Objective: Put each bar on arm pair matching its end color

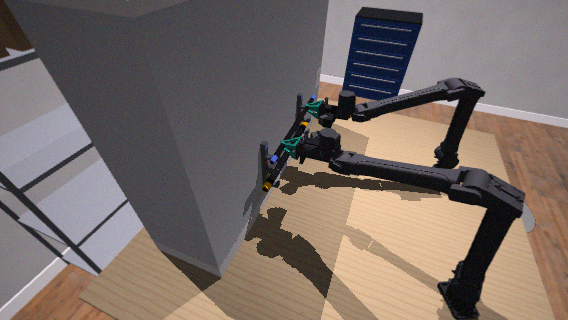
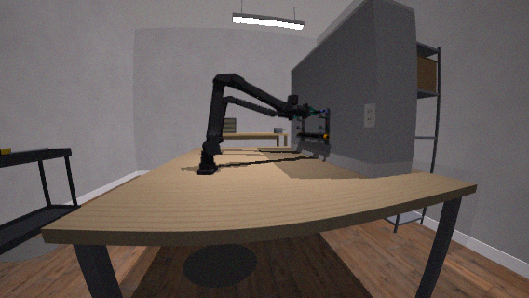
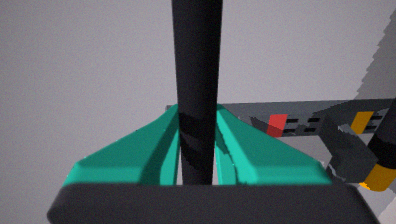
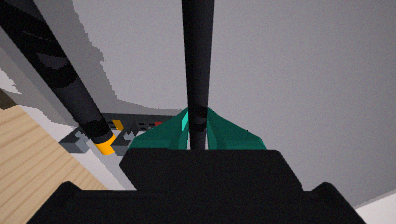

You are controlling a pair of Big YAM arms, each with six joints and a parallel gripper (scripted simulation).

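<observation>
Right now the blue-ended bar is 1 cm behind my left hand and 15 cm to the right of it. The rest, counted from my left hand: orange-ended bar: 3 cm ahead, 15 cm to the right, 17 cm below; grey wall block: 21 cm ahead, 19 cm to the right, 10 cm above.
</observation>
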